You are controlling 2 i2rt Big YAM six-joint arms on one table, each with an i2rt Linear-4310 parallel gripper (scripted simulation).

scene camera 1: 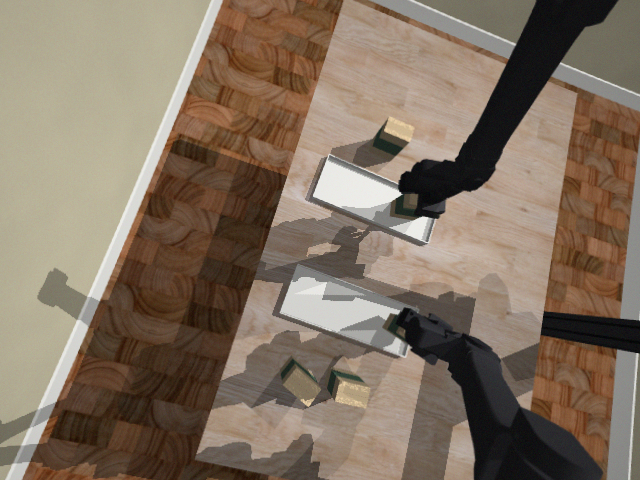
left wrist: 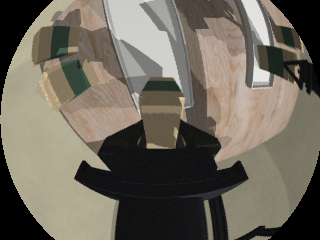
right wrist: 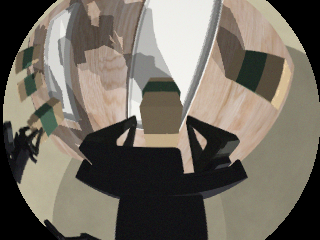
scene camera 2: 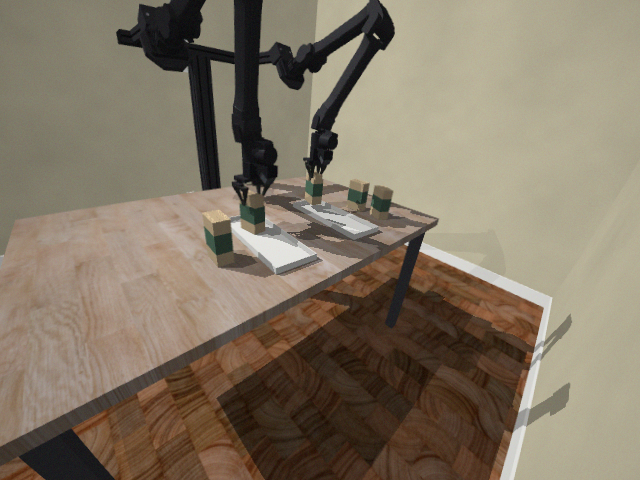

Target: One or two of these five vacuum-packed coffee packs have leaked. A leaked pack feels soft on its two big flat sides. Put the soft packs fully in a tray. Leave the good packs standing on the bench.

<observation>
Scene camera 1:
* white tray: 345, 186
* white tray: 313, 297
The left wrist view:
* my left gripper: 161, 119
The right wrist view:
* my right gripper: 161, 118
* white tray: 56, 52
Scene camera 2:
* white tray: 278, 250
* white tray: 348, 224
</observation>
